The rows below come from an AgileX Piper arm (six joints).
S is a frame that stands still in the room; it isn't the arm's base.
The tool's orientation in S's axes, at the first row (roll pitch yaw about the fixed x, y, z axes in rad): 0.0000, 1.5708, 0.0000
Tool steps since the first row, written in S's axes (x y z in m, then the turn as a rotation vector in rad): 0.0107, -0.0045, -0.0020, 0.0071, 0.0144, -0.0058; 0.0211, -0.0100, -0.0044, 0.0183, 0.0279, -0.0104; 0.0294, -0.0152, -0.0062, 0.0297, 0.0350, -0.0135; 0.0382, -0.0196, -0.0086, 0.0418, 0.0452, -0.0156; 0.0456, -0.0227, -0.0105, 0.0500, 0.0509, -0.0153; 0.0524, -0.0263, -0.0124, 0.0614, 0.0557, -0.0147; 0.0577, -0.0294, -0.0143, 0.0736, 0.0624, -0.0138; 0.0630, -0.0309, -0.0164, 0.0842, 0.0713, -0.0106; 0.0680, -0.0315, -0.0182, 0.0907, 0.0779, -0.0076
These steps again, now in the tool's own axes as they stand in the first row. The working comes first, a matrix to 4 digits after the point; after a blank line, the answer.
The tool's axes in the first row as the columns of a matrix, in S's axes (used below as rounded here):
0.0000, 0.0000, 1.0000
0.0000, 1.0000, 0.0000
-1.0000, 0.0000, 0.0000

0.0020, -0.0045, 0.0107, 0.0058, 0.0144, 0.0071; 0.0044, -0.0100, 0.0211, 0.0104, 0.0279, 0.0183; 0.0062, -0.0152, 0.0294, 0.0135, 0.0350, 0.0297; 0.0086, -0.0196, 0.0382, 0.0156, 0.0452, 0.0418; 0.0105, -0.0227, 0.0456, 0.0153, 0.0509, 0.0500; 0.0124, -0.0263, 0.0524, 0.0147, 0.0557, 0.0614; 0.0143, -0.0294, 0.0577, 0.0138, 0.0624, 0.0736; 0.0164, -0.0309, 0.0630, 0.0106, 0.0713, 0.0842; 0.0182, -0.0315, 0.0680, 0.0076, 0.0779, 0.0907
